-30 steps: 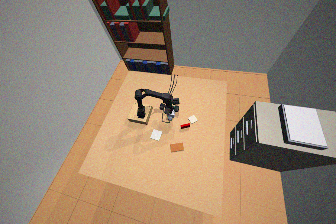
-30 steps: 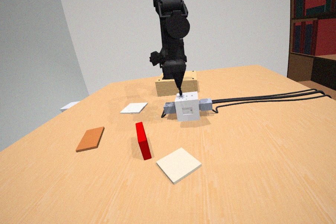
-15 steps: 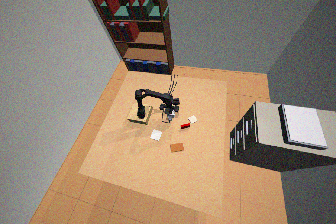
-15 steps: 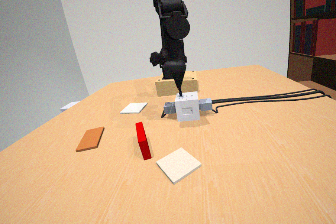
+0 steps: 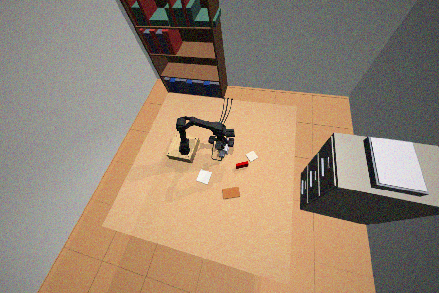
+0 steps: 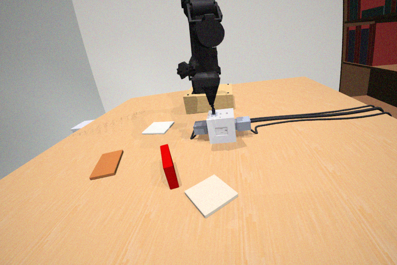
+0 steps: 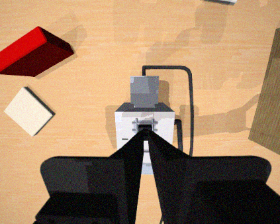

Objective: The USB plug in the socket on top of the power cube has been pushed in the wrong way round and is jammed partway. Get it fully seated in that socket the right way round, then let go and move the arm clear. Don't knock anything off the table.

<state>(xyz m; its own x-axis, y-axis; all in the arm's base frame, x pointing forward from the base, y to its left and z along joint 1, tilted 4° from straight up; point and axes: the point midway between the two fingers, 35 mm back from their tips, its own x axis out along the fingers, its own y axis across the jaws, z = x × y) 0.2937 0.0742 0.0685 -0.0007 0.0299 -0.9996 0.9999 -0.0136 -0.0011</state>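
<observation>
The black USB plug is 2 cm below my gripper tip. The rest, counted from my gripper tip: cream tile (23 cm ahead, 10 cm below); red block (17 cm ahead, 10 cm to the right, 8 cm below); white tile (23 cm to the right, 11 cm behind, 10 cm below).
</observation>
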